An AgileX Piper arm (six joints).
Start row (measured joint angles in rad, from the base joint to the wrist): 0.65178, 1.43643, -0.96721, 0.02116, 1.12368, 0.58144
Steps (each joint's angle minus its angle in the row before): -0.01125, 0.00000, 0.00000, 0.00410, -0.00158, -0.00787; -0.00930, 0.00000, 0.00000, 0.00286, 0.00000, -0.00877; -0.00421, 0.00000, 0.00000, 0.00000, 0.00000, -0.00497; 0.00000, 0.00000, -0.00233, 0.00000, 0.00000, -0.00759; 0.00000, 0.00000, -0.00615, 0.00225, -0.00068, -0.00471; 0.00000, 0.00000, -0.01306, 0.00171, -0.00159, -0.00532; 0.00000, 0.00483, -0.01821, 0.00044, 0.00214, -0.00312; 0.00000, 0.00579, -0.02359, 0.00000, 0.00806, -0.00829; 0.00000, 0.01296, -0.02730, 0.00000, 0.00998, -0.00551; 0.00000, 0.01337, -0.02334, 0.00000, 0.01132, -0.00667; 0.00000, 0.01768, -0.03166, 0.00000, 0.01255, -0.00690; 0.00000, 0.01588, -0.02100, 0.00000, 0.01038, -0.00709; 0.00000, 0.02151, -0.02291, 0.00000, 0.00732, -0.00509; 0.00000, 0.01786, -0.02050, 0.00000, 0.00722, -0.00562
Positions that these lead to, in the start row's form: 0.64053, 1.43643, -0.96721, 0.02526, 1.12210, 0.57357; 0.63123, 1.43643, -0.96721, 0.02812, 1.12210, 0.56480; 0.62702, 1.43643, -0.96721, 0.02812, 1.12210, 0.55983; 0.62702, 1.43643, -0.96954, 0.02812, 1.12210, 0.55224; 0.62702, 1.43643, -0.97569, 0.03037, 1.12142, 0.54753; 0.62702, 1.43643, -0.98875, 0.03208, 1.11983, 0.54221; 0.62702, 1.44126, -1.00696, 0.03252, 1.12197, 0.53909; 0.62702, 1.44705, -1.03055, 0.03252, 1.13003, 0.53080; 0.62702, 1.46001, -1.05785, 0.03252, 1.14001, 0.52529; 0.62702, 1.47338, -1.08119, 0.03252, 1.15133, 0.51862; 0.62702, 1.49106, -1.11285, 0.03252, 1.16388, 0.51172; 0.62702, 1.50694, -1.13385, 0.03252, 1.17426, 0.50463; 0.62702, 1.52845, -1.15676, 0.03252, 1.18158, 0.49954; 0.62702, 1.54631, -1.17726, 0.03252, 1.18880, 0.49392
